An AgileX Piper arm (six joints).
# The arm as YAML. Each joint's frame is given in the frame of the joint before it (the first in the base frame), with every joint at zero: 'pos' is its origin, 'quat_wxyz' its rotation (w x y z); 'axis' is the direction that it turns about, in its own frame. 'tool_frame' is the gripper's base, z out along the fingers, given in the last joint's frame.
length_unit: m
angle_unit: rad
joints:
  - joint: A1
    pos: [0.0, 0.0, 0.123]
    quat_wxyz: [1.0, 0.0, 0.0, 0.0]
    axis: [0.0, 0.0, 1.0]
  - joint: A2
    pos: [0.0, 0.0, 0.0]
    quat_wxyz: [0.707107, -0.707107, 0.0, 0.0]
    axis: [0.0, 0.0, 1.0]
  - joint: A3
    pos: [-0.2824, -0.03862, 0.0]
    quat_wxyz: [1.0, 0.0, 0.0, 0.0]
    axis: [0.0, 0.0, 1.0]
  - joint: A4
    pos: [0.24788, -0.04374, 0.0]
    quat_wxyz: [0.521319, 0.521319, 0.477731, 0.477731]
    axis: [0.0, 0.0, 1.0]
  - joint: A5
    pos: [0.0, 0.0, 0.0]
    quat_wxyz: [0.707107, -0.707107, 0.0, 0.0]
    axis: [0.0, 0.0, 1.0]
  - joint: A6
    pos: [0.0, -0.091, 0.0]
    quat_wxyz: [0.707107, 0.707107, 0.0, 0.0]
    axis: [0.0, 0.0, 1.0]
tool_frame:
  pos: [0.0, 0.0, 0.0]
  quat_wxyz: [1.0, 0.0, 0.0, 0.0]
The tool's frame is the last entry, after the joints.
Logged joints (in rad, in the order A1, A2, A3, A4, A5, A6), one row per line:
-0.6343 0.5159 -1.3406 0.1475 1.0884 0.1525
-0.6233 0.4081 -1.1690 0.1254 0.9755 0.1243
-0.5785 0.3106 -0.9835 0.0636 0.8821 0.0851
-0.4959 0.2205 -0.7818 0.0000 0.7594 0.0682
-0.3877 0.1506 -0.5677 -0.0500 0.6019 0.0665
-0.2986 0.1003 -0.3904 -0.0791 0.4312 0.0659
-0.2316 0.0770 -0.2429 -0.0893 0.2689 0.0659
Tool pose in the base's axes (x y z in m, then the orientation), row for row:
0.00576 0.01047 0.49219 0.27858 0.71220 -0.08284 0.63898
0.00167 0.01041 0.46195 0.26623 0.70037 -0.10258 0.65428
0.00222 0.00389 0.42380 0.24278 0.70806 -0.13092 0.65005
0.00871 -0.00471 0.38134 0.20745 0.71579 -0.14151 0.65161
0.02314 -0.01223 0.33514 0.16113 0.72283 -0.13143 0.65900
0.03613 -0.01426 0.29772 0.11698 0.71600 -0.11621 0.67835
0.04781 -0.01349 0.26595 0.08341 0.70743 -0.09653 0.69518
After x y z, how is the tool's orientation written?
As a quaternion, x y z w.
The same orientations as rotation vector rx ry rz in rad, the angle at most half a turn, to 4 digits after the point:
0.6357 1.6251 -0.1890
0.6038 1.5884 -0.2326
0.5515 1.6085 -0.2974
0.4710 1.6251 -0.3213
0.3647 1.6363 -0.2975
0.2628 1.6085 -0.2611
0.1861 1.5788 -0.2154

